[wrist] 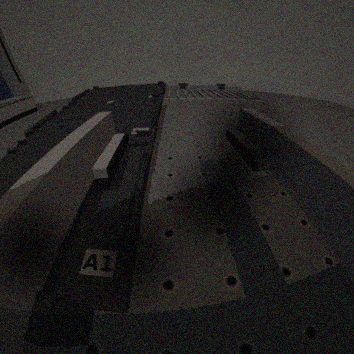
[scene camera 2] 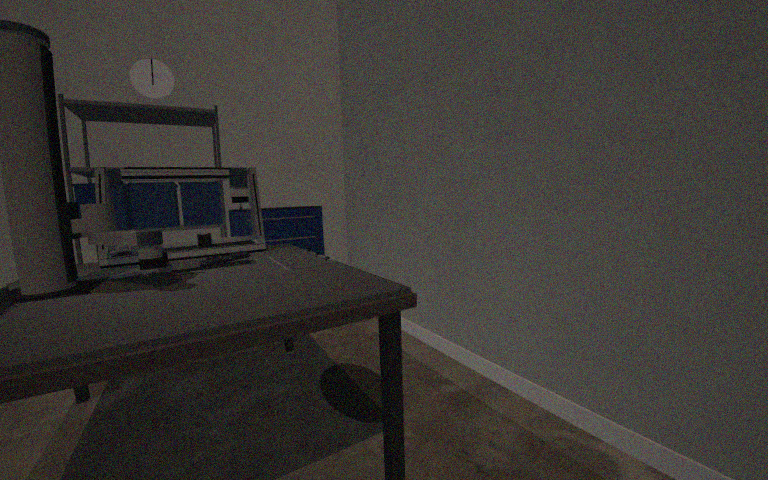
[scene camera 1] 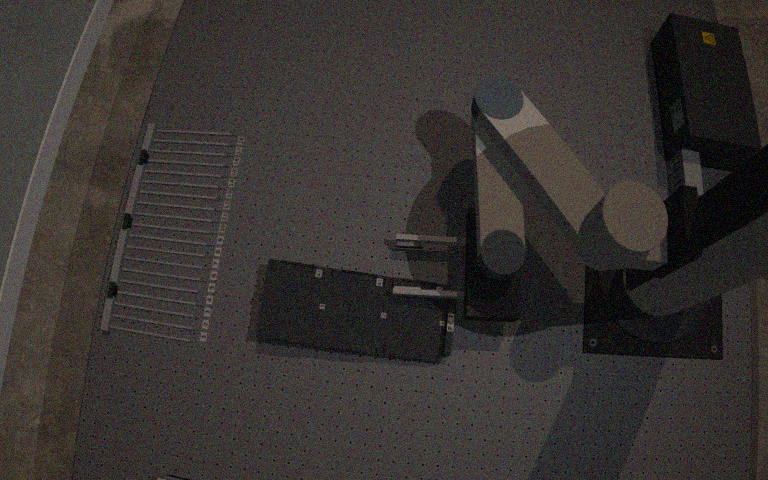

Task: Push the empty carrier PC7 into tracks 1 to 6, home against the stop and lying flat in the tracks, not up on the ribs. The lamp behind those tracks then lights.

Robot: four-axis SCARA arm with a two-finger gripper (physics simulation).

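Seen in the pictures: gripper, between the fingertips: (wrist: 177,122) (scene camera 2: 199,262) (scene camera 1: 394,264); arm's base, origin of its link: (scene camera 2: 50,294) (scene camera 1: 653,279).
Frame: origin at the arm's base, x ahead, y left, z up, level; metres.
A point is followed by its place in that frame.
A dark flat carrier (scene camera 1: 345,325) {x 0.565, y 0.142, z 0.042 m} (wrist: 132,100) {x 0.603, y 0.085, z 0.046 m} with small pale labels, presumably PC7, lies on the table right of the tracks, slightly slanted. I cannot read its end label in scene camera 1. The ribbed tracks (scene camera 1: 192,132) {x 0.923, y -0.202, z 0.016 m} (wrist: 200,93) {x 0.877, y -0.043, z 0.016 m} stand at the left, with a pale stop bar (scene camera 1: 120,257) {x 1.009, y 0.071, z 0.029 m} behind them. Three dark, unlit lamps (scene camera 1: 143,157) {x 1.009, y -0.133, z 0.034 m} (scene camera 1: 126,221) {x 1.010, y 0.001, z 0.035 m} (scene camera 1: 112,289) {x 1.009, y 0.135, z 0.034 m} sit along it. The track numbers are unreadable. My gripper (scene camera 1: 394,267) {x 0.495, y 0.031, z 0.049 m} (wrist: 177,122) {x 0.495, y 0.031, z 0.049 m} is shut and empty, its fingers still standing apart. One finger overlaps the carrier's upper right part; the other is beside it.
The arm's dark base plate (scene camera 1: 651,344) {x 0.009, y 0.127, z 0.013 m} and a black box (scene camera 1: 713,84) {x -0.110, y -0.380, z 0.128 m} with a yellow sticker are at the right. The perforated table top (scene camera 1: 339,418) {x 0.559, y 0.298, z 0.013 m} ends left behind the stop bar. In scene camera 2, a shelf unit (scene camera 2: 141,114) and a blue cabinet (scene camera 2: 294,226) stand beyond the table (scene camera 2: 254,300) {x 0.627, y -0.562, z 0.013 m}.
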